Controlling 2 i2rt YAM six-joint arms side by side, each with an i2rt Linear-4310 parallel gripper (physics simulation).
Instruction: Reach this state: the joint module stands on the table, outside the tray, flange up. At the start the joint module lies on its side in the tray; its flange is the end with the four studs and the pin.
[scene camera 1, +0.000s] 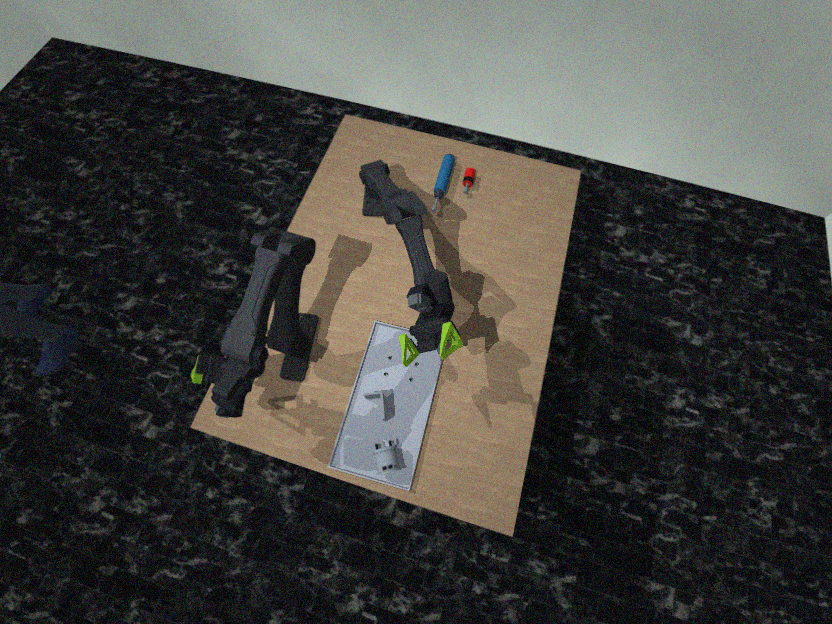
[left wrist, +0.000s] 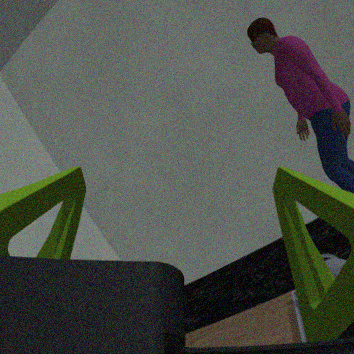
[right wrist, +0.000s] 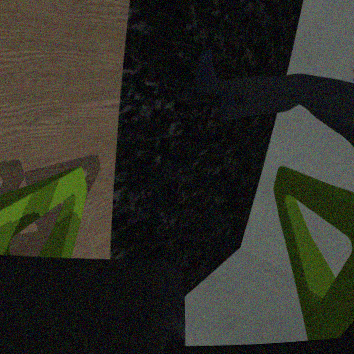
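Pixels of known places: left gripper, fingertip midpoint: (scene camera 1: 422, 361) (left wrist: 178, 177); right gripper, fingertip midpoint: (scene camera 1: 211, 378) (right wrist: 179, 176); left arm's base at its link origin: (scene camera 1: 375, 192); right arm's base at its link origin: (scene camera 1: 300, 346).
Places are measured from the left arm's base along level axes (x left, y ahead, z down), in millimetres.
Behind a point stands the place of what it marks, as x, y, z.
Observation:
The grey joint module (scene camera 1: 387, 455) @[-850, 106, -64] lies on its side in the light tray (scene camera 1: 359, 451) @[-843, 28, -4], near the tray's lower end; small projections show at its upper edge, too small to tell studs from pin. My left gripper (scene camera 1: 427, 355) @[-656, 182, -271] (left wrist: 178, 177) @[-656, 182, -271] is open and empty, over the tray's upper end, well apart from the module. My right gripper (right wrist: 179, 176) @[-687, -351, -119] is open and empty at the wooden table's left edge; in scene camera 1 one of its green fingers (scene camera 1: 196, 370) shows and the other is hidden. The module does not show in either wrist view.
A grey angled bracket (scene camera 1: 386, 404) @[-723, 94, -53] lies in the tray above the module. A blue-handled tool (scene camera 1: 444, 175) @[49, 235, -41] and a short red tool (scene camera 1: 469, 177) @[50, 321, -34] lie at the far end of the wooden table (scene camera 1: 470, 470) @[-877, 323, 0]. A person (left wrist: 305, 80) stands beyond, in the left wrist view.

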